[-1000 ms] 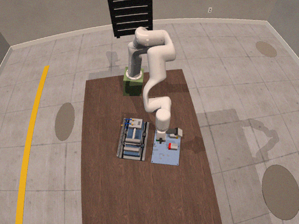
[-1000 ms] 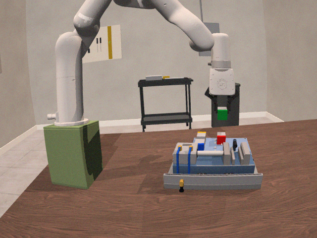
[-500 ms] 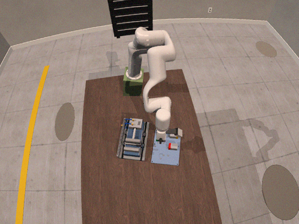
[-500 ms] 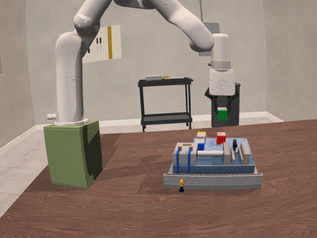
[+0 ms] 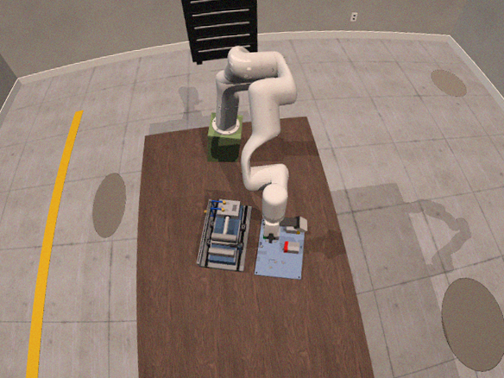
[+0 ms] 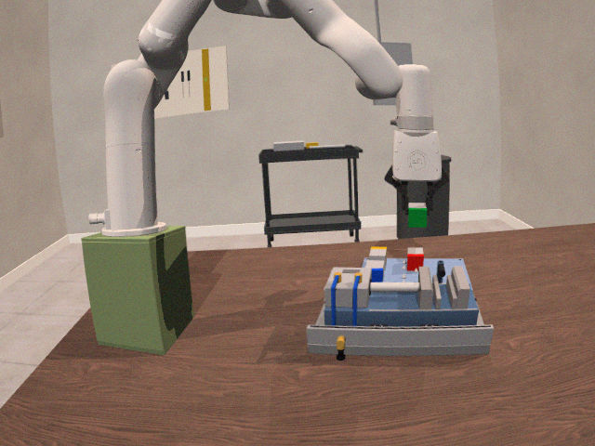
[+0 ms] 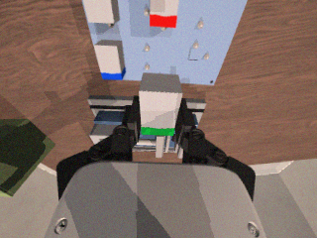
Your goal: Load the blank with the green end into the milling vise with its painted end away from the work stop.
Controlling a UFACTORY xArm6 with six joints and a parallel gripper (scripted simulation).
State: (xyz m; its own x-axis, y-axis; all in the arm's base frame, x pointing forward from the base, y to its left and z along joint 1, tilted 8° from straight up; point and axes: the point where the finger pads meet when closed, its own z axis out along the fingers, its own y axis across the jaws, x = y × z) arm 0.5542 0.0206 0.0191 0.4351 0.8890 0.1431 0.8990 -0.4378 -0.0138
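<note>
Now: the green-ended blank 2 cm below my hand. The rest, counted from my hand: red-ended blank 4 cm ahead, 8 cm to the left, 15 cm below; then blue-ended blank 8 cm behind, 4 cm to the left, 15 cm below; then dark work stop rod 2 cm behind, 15 cm to the right, 9 cm below.
</note>
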